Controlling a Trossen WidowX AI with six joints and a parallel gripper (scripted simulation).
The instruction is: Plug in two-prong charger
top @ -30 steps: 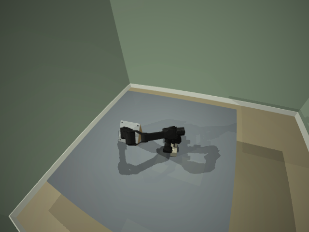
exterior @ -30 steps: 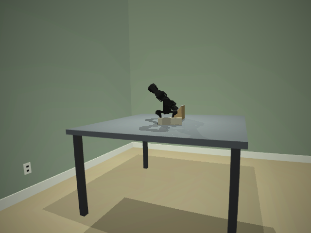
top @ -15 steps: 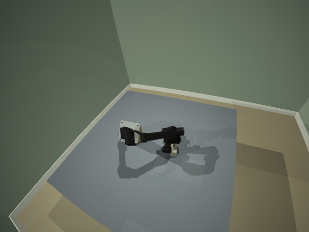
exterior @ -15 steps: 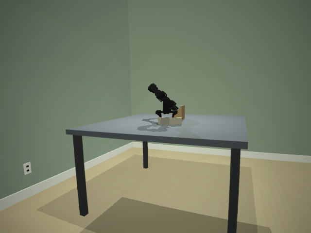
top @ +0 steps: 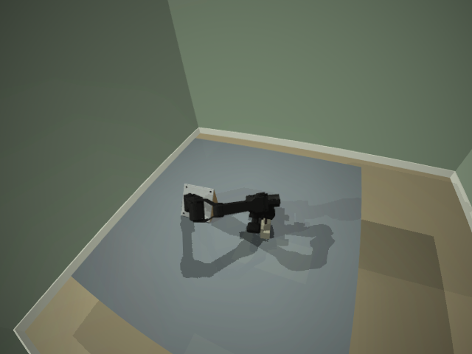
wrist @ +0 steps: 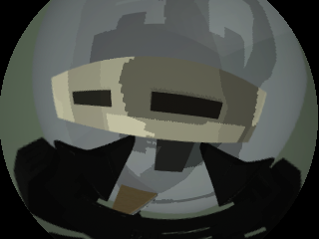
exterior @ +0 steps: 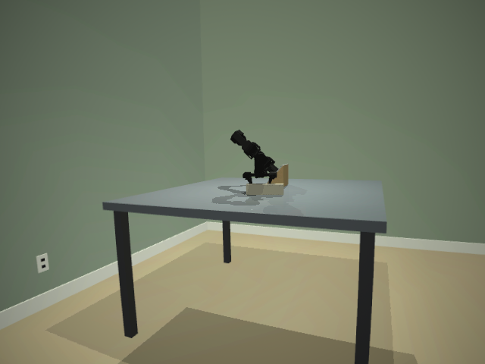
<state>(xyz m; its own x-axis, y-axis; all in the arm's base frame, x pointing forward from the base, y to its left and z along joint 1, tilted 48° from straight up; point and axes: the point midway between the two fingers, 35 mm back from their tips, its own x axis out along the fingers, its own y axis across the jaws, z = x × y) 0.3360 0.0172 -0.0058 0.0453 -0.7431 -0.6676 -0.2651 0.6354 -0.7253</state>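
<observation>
Right now the black two-prong charger is 2 cm ahead of my gripper tip, 1 cm to the left of it and 1 cm above it.
</observation>
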